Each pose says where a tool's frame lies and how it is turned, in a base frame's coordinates. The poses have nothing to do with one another.
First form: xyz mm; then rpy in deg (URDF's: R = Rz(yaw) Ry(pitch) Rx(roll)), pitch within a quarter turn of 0, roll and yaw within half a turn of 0.
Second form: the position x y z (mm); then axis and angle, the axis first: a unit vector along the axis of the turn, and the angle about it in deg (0 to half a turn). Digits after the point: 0 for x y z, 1 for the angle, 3 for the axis.
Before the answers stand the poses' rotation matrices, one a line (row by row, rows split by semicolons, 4 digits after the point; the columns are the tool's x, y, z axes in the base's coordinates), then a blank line. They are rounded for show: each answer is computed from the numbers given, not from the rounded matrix.
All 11 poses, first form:
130, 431, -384, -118.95, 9.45, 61.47
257, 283, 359, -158.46, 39.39, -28.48
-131, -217, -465, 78.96, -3.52, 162.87
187, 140, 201, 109.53, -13.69, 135.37
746, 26, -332, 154.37, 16.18, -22.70
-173, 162, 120, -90.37, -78.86, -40.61
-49, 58, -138, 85.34, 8.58, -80.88
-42, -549, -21, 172.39, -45.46, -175.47
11, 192, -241, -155.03, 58.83, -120.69
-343, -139, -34, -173.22, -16.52, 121.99
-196, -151, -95, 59.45, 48.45, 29.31
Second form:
0.4711 0.3566 -0.8067; 0.8666 -0.3574 0.3481; -0.1642 -0.8632 -0.4775
0.6793 -0.6483 -0.3438; -0.3685 -0.7065 0.6042; -0.6346 -0.2838 -0.7189
-0.9538 0.0012 0.3003; 0.2940 -0.2007 0.9345; 0.0614 0.9796 0.1911
-0.6914 0.3936 0.6058; 0.6826 0.0812 0.7263; 0.2367 0.9157 -0.3248
0.8860 -0.2367 -0.3987; -0.3706 -0.8783 -0.3021; -0.2787 0.4154 -0.8659
0.1467 0.7406 0.6557; -0.1258 -0.6435 0.7550; 0.9812 -0.1932 -0.0012
0.1567 0.1038 -0.9822; -0.9763 -0.1339 -0.1699; -0.1492 0.9855 0.0803
-0.6992 0.0158 -0.7147; -0.0554 0.9956 0.0762; 0.7128 0.0929 -0.6952
-0.2642 -0.5952 0.7589; -0.4451 0.7733 0.4516; -0.8556 -0.2185 -0.4692
-0.5079 0.8244 -0.2497; 0.8131 0.5545 0.1769; 0.2844 -0.1132 -0.9520
0.5784 0.3132 0.7533; 0.3247 0.7587 -0.5647; -0.7484 0.5712 0.3371

130, 431, -384, -0.828, -0.439, 0.349, 133.0
257, 283, 359, -0.910, 0.298, 0.287, 150.8
-131, -217, -465, 0.119, 0.628, 0.769, 169.0
187, 140, 201, 0.375, 0.730, 0.572, 165.4
746, 26, -332, 0.970, -0.162, -0.181, 158.3
-173, 162, 120, -0.716, -0.246, -0.654, 138.5
-49, 58, -138, 0.646, -0.466, -0.604, 116.6
-42, -549, -21, 0.012, -0.999, -0.050, 134.4
11, 192, -241, -0.382, 0.920, 0.086, 118.7
-343, -139, -34, -0.477, -0.879, -0.019, 162.3
-196, -151, -95, 0.603, 0.798, 0.006, 70.3

